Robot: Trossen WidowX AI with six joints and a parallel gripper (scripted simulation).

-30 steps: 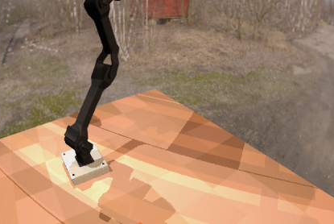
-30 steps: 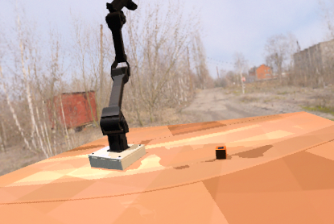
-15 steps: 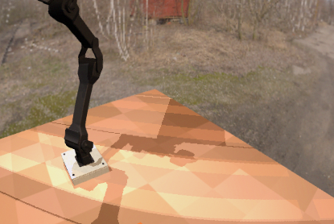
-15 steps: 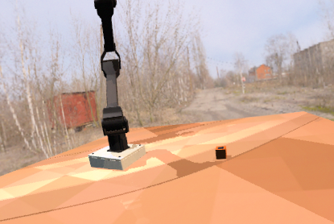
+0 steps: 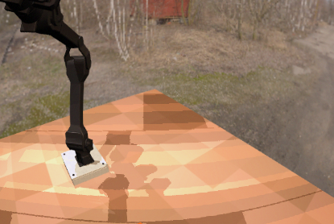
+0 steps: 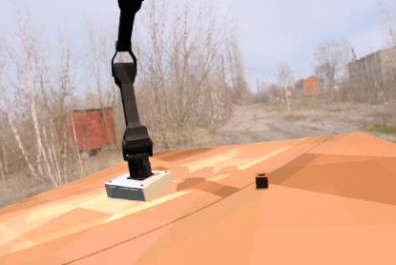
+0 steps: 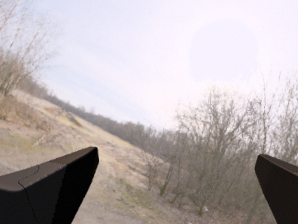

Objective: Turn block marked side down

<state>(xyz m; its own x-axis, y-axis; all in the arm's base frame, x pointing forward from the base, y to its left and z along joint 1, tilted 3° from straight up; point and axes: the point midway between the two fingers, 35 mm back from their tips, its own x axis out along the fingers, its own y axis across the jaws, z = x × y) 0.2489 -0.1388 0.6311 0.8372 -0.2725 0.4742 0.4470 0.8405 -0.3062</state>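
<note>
Now: gripper tip 650 mm above the orange block, 170 mm to the right of it and 50 mm short of it.
</note>
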